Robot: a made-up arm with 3 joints. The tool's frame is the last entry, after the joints.
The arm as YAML. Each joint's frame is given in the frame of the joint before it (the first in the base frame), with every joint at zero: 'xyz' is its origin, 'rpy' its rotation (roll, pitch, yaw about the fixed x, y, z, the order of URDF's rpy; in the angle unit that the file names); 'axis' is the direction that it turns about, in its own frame. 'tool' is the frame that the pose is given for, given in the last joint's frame.
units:
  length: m
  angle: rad
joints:
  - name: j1
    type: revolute
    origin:
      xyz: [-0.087, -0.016, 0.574]
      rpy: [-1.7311, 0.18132, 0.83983]
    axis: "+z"
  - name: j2
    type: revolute
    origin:
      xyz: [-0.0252, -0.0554, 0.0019]
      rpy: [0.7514, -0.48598, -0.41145]
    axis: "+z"
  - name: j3
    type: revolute
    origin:
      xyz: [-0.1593, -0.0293, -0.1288]
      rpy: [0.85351, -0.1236, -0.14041]
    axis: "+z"
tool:
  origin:
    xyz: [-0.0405, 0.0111, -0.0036]
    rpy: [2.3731, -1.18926, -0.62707]
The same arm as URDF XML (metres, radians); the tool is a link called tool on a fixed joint. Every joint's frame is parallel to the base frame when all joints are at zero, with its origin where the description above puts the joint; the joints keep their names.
<robot name="arm">
  <joint name="tool_fixed" type="fixed">
    <parent link="link3"/>
    <child link="tool"/>
    <origin xyz="-0.015 -0.035 -0.018" rpy="3.1416 -1.5708 0"/>
  </joint>
  <joint name="j3" type="continuous">
    <parent link="link2"/>
    <child link="link3"/>
    <origin xyz="0.097 -0.174 -0.056" rpy="0 0 0"/>
    <axis xyz="-0.267699 -0.258799 0.928095"/>
  </joint>
  <joint name="j2" type="continuous">
    <parent link="link1"/>
    <child link="link2"/>
    <origin xyz="-0.018 -0.004 0.058" rpy="0 0 0"/>
    <axis xyz="-0.872001 0.0999 0.479201"/>
  </joint>
  <joint name="j1" type="continuous">
    <parent link="base"/>
    <child link="link1"/>
    <origin xyz="-0.087 -0.016 0.574" rpy="0 0 0"/>
    <axis xyz="-0.7542 0.6376 -0.157"/>
  </joint>
  <link name="base"/>
  <link name="link1"/>
  <link name="link2"/>
  <link name="link3"/>
  <link name="tool"/>
</robot>

